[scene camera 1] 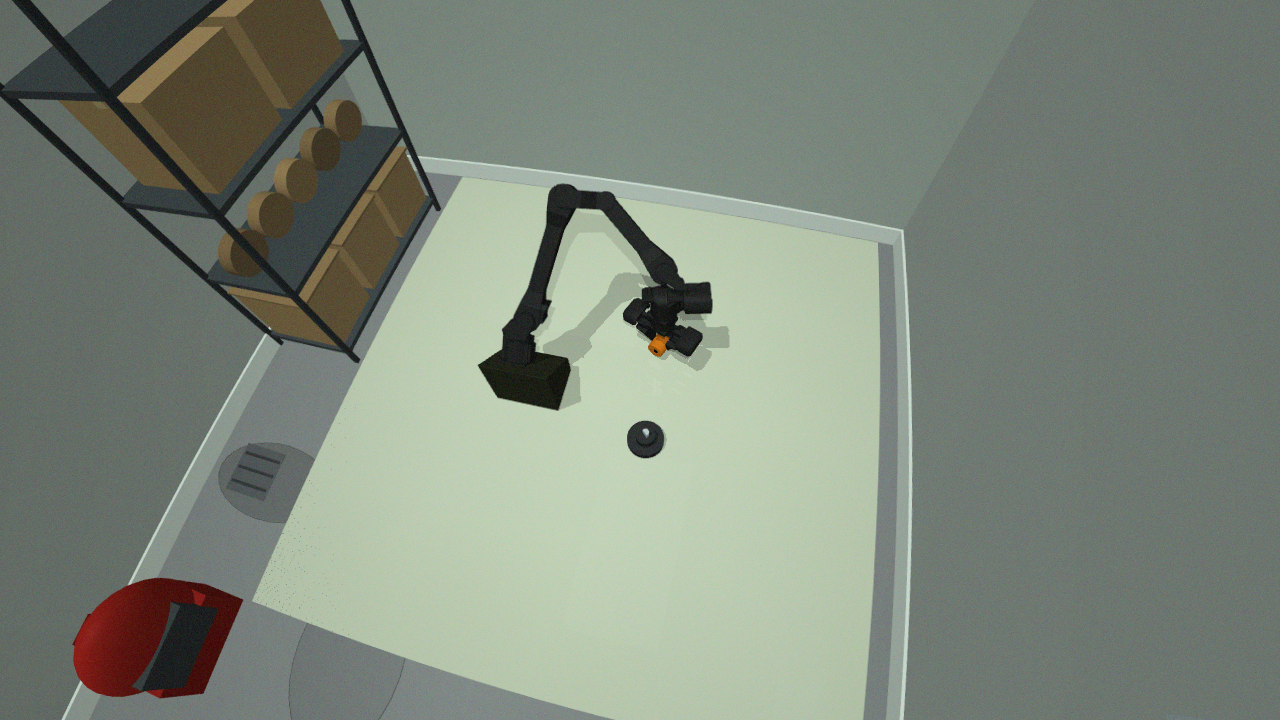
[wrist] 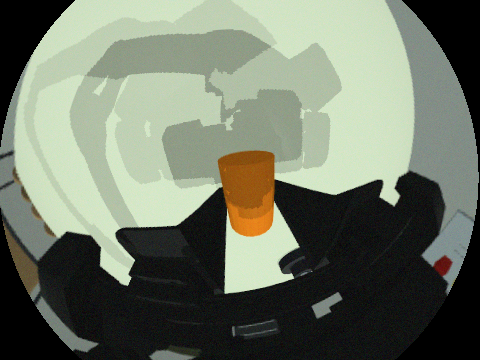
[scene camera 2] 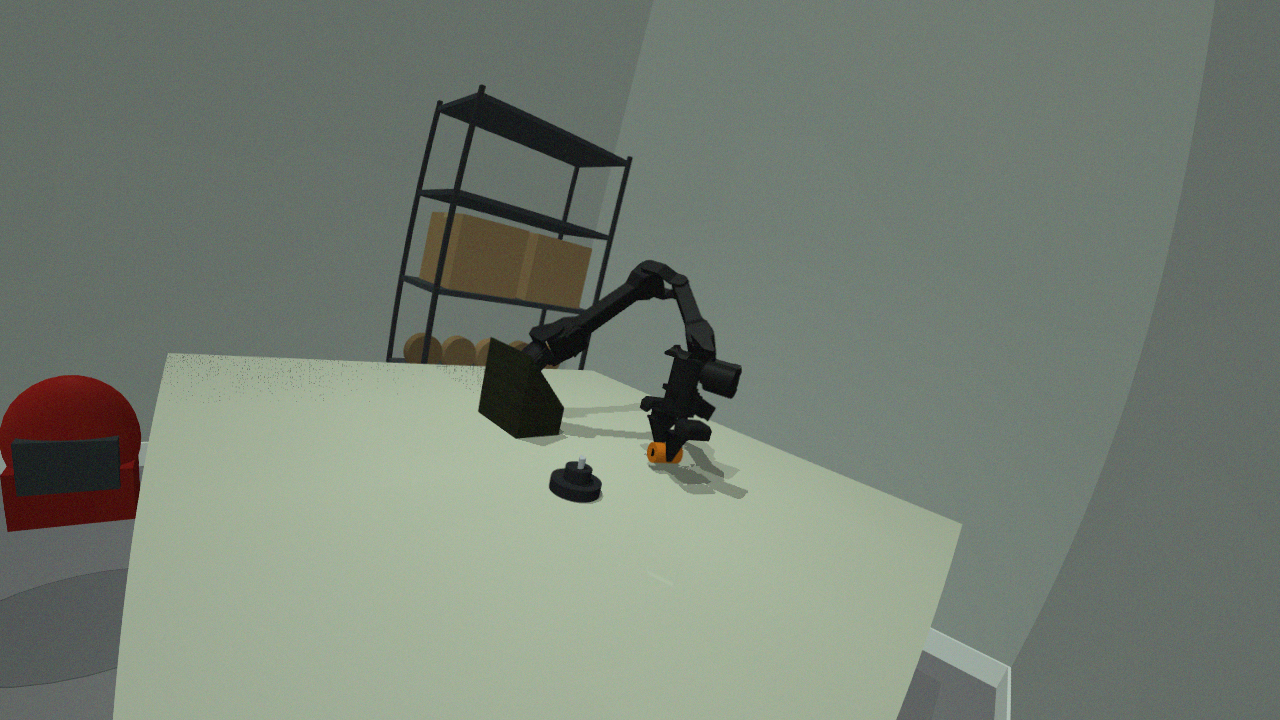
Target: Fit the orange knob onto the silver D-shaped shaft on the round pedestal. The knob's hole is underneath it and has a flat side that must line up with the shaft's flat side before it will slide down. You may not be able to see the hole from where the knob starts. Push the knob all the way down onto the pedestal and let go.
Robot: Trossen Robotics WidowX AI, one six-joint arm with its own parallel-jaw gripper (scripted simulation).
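My gripper [scene camera 2: 663, 457] is holding an orange knob [wrist: 248, 177]. I can see my gripper in the wrist view [wrist: 247, 187] too, and also in scene camera 1 [scene camera 1: 661, 344]. There is a round black pedestal [scene camera 2: 576, 483] here as well, and the pedestal is also visible to me in scene camera 1 [scene camera 1: 645, 439].
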